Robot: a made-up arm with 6 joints. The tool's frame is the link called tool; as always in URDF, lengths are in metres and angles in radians. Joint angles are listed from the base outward. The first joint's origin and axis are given. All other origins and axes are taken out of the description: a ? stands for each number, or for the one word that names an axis. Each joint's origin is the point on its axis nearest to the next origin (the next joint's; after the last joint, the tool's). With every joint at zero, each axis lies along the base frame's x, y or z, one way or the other. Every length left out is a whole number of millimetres.
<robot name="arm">
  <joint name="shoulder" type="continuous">
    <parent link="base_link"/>
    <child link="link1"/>
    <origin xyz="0 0.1 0.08"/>
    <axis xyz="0 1 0"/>
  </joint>
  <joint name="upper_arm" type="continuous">
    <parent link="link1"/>
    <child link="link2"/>
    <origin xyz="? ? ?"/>
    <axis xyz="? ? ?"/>
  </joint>
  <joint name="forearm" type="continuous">
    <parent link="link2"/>
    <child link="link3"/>
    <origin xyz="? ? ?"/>
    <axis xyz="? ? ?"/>
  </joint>
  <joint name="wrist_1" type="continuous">
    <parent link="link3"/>
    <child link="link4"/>
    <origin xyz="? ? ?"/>
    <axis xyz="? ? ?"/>
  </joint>
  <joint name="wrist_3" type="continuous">
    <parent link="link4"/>
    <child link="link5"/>
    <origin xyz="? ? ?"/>
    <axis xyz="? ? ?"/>
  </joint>
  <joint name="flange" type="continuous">
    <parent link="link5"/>
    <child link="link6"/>
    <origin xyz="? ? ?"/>
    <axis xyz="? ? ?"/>
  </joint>
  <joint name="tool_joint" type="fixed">
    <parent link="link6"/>
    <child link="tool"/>
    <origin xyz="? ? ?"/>
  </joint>
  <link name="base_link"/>
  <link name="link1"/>
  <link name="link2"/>
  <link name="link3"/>
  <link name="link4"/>
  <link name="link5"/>
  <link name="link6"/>
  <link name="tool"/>
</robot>
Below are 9 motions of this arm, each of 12 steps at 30 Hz.
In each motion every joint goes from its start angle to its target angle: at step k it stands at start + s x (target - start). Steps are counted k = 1, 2, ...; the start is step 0. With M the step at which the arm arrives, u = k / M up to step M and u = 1 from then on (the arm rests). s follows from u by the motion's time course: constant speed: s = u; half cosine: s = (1 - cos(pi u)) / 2; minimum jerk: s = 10 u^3 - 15 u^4 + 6 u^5.
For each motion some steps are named. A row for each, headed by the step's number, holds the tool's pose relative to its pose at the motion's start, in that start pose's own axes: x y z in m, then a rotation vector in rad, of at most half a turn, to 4 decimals.
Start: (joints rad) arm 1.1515 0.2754 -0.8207 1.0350 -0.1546 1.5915
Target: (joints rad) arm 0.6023 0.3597 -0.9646 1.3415 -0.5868 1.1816
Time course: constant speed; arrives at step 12
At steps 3, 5, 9, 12:
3: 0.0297 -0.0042 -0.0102 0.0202 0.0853 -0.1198
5: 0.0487 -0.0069 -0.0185 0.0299 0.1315 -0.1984
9: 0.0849 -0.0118 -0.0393 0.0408 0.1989 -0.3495
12: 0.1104 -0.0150 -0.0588 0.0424 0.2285 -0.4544

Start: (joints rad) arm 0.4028 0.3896 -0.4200 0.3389 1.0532 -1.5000
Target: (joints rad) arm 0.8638 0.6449 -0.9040 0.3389 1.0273 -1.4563
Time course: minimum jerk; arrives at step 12
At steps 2, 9, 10, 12:
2: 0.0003 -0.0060 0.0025 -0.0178 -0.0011 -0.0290
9: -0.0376 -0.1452 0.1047 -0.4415 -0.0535 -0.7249
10: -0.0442 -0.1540 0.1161 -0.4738 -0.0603 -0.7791
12: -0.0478 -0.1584 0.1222 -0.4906 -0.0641 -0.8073

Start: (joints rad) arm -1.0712 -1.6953 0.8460 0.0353 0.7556 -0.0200
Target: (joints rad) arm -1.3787 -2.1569 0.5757 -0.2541 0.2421 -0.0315
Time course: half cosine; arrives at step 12
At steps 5, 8, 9, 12:
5: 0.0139 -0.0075 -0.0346 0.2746 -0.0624 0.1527
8: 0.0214 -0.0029 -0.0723 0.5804 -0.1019 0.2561
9: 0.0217 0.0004 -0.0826 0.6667 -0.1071 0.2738
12: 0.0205 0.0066 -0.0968 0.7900 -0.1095 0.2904

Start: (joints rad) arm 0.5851 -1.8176 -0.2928 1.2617 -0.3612 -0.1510
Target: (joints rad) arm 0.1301 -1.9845 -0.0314 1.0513 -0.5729 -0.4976
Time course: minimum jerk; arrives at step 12
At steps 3, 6, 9, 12:
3: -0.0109 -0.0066 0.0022 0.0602 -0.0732 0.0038
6: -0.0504 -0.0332 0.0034 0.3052 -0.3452 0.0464
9: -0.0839 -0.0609 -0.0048 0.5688 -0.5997 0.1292
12: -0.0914 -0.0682 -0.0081 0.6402 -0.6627 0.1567

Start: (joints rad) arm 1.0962 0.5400 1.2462 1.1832 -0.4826 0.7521
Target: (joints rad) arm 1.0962 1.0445 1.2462 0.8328 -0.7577 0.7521
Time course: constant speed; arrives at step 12
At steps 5, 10, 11, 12:
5: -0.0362 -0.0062 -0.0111 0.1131 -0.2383 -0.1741
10: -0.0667 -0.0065 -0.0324 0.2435 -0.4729 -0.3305
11: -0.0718 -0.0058 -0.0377 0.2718 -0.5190 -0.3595
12: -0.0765 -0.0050 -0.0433 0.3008 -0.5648 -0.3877

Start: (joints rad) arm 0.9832 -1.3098 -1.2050 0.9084 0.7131 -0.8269
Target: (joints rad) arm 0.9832 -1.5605 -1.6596 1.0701 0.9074 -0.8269
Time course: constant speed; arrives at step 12
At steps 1, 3, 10, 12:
1: 0.0002 0.0101 -0.0066 -0.0325 0.0362 0.0011
3: -0.0009 0.0300 -0.0202 -0.1010 0.1050 0.0033
10: -0.0184 0.0950 -0.0720 -0.3735 0.3062 0.0107
12: -0.0271 0.1116 -0.0877 -0.4595 0.3513 0.0123

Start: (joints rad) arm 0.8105 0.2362 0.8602 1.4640 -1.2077 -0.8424
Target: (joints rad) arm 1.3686 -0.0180 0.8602 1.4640 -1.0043 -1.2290
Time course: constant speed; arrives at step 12
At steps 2, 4, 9, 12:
2: 0.0031 -0.0238 -0.0121 0.1623 0.0349 -0.0525
4: 0.0057 -0.0454 -0.0268 0.3241 0.0730 -0.1052
9: 0.0102 -0.0877 -0.0723 0.7235 0.1830 -0.2411
12: 0.0116 -0.1044 -0.1031 0.9574 0.2602 -0.3274

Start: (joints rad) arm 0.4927 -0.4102 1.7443 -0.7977 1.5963 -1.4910
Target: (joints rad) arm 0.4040 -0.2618 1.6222 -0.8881 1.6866 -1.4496
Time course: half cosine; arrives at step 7
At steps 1, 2, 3, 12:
1: 0.0002 -0.0016 0.0008 -0.0057 0.0082 -0.0102
2: 0.0009 -0.0059 0.0030 -0.0216 0.0308 -0.0390
3: 0.0019 -0.0122 0.0062 -0.0450 0.0626 -0.0806
12: 0.0048 -0.0313 0.0170 -0.1182 0.1528 -0.2089

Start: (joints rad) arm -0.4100 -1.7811 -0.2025 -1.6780 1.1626 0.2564
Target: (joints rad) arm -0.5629 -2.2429 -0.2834 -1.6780 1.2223 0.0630
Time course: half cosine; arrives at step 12
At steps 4, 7, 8, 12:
4: 0.0352 0.0017 -0.0326 0.1230 0.0508 0.0968
7: 0.0842 0.0168 -0.0870 0.3134 0.1384 0.2369
8: 0.0982 0.0248 -0.1052 0.3746 0.1686 0.2798
12: 0.1245 0.0461 -0.1436 0.5024 0.2348 0.3663

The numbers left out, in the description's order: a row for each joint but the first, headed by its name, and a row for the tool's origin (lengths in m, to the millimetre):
upper_arm: xyz -0.28 0 0.06, axis -1 0 0
forearm: xyz 0 0.03 -0.2, axis 0 -1 0
wrist_1: xyz 0.19 0 -0.03, axis -1 0 0
wrist_3: xyz 0 -0.04 0.01, axis 0 1 0
flange: xyz 0.04 0 0.03, axis -1 0 0
tool: xyz 0 -0.07 0.03

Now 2 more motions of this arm.
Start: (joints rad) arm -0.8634 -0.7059 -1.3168 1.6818 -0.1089 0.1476
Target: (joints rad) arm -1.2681 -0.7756 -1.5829 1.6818 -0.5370 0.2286
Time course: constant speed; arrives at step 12
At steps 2, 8, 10, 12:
2: 0.0067 0.0017 -0.0001 -0.0546 -0.0903 -0.0173
8: 0.0245 0.0064 -0.0062 -0.2265 -0.3533 -0.0514
10: 0.0299 0.0075 -0.0103 -0.2855 -0.4381 -0.0563
12: 0.0351 0.0082 -0.0155 -0.3448 -0.5214 -0.0579

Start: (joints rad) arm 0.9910 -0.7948 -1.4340 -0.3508 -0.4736 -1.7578
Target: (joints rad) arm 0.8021 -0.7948 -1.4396 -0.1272 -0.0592 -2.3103
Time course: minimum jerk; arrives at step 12
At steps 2, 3, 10, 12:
2: 0.0019 0.0004 -0.0006 0.0092 0.0054 -0.0120
3: 0.0055 0.0012 -0.0018 0.0266 0.0145 -0.0351
10: 0.0435 0.0170 -0.0166 0.2088 0.0012 -0.3121
12: 0.0449 0.0178 -0.0173 0.2150 -0.0042 -0.3218

